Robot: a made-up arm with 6 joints.
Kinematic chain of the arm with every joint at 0, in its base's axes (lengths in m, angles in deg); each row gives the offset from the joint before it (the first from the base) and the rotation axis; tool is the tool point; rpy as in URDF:
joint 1: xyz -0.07 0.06 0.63 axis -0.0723 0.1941 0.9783
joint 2: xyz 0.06 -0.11 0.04 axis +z
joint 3: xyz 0 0.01 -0.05 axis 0.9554 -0.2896 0.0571
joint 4: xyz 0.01 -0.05 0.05 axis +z
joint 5: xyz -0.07 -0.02 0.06 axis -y
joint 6: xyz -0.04 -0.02 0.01 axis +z
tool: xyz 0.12 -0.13 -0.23 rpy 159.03 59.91 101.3
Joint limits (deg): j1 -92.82..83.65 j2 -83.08..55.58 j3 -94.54..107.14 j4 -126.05..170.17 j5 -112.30..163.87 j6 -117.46..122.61
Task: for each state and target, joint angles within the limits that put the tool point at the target. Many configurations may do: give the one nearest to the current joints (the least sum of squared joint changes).
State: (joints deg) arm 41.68 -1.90 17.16 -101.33 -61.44 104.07
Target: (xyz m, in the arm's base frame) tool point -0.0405 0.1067 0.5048
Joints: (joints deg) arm 34.50 13.56 9.23 -80.01 -44.67 77.03
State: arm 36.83 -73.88 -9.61 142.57 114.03 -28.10
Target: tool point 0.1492 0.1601 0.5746
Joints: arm 21.93 -62.81 -19.19 154.58 87.51 -49.89
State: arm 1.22 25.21 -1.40 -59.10 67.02 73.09
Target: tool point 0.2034 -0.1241 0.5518
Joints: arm 13.96 27.25 31.71 -69.55 43.25 62.80
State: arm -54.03 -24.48 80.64 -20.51 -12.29 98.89
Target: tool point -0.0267 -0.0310 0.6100
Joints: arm -83.13 -9.48 64.51 -7.82 -13.48 89.91
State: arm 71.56 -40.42 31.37 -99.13 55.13 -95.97
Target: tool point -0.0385 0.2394 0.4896
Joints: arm 67.16 -53.84 41.12 -111.06 33.85 -107.02
